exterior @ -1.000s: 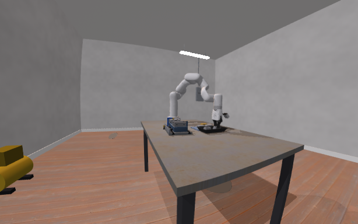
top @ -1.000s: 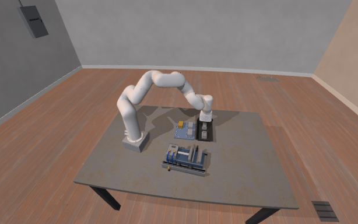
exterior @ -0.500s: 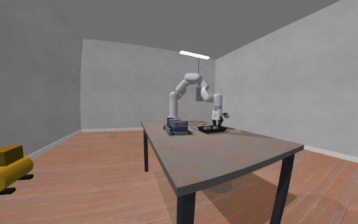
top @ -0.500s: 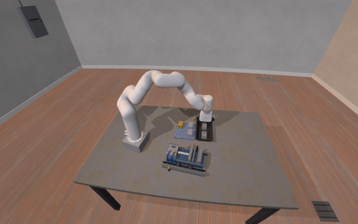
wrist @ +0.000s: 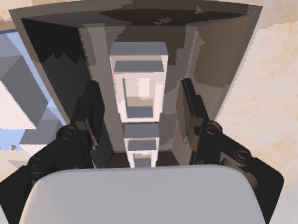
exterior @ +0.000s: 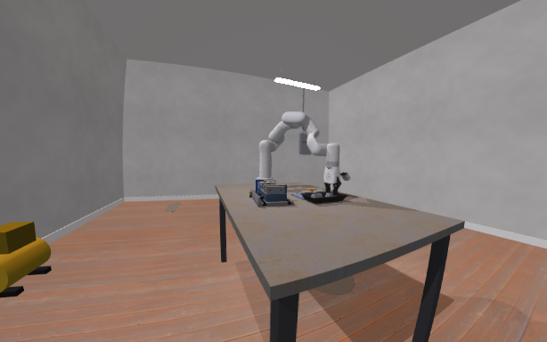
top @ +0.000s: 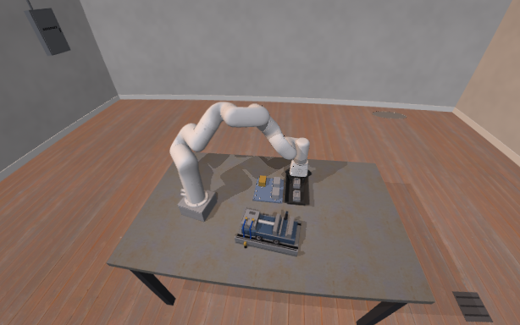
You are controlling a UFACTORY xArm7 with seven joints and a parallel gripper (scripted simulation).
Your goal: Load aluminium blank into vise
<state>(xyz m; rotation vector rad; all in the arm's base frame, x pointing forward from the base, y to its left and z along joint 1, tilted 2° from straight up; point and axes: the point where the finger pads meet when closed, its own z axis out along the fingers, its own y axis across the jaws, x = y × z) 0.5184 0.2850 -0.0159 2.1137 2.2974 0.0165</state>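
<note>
The brass blank lies 210 mm behind my hand, 30 mm below it and 20 mm to the right of it. Also, from my hand: white piston rod (350 mm to the right, 120 mm behind, 20 mm above); then vise (350 mm to the right, 100 mm behind, 20 mm below).
</note>
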